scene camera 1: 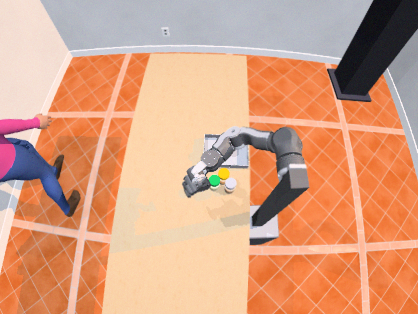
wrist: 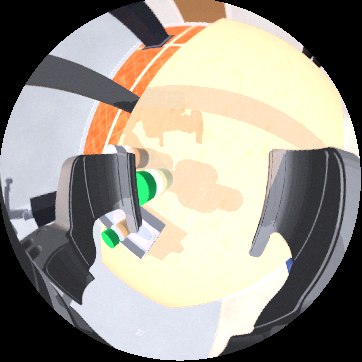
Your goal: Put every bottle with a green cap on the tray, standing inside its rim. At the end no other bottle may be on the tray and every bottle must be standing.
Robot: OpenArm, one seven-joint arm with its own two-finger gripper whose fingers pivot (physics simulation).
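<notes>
A green-capped bottle [scene camera 1: 214, 180] [wrist: 146, 188] stands on the table; in the wrist view the left finger partly covers it. A yellow-capped bottle [scene camera 1: 223, 173] and a white-capped bottle [scene camera 1: 230, 183] stand close beside it. The white-capped bottle also shows in part in the wrist view [wrist: 141, 157]. The tray [scene camera 1: 242, 157] [wrist: 150, 239] is partly hidden by the arm. Another green-capped bottle [wrist: 110, 238] stands on the tray, hidden in the scene view. My gripper [scene camera 1: 192, 185] [wrist: 193, 199] is open and empty, beside the first green-capped bottle on the side away from the white-capped one.
The arm reaches over the tray from its black post [scene camera 1: 275, 202] at the edge of the long table [scene camera 1: 175, 100]. A person [scene camera 1: 30, 160] is on the tiled floor at the far left. A black column [scene camera 1: 367, 55] stands at the back right.
</notes>
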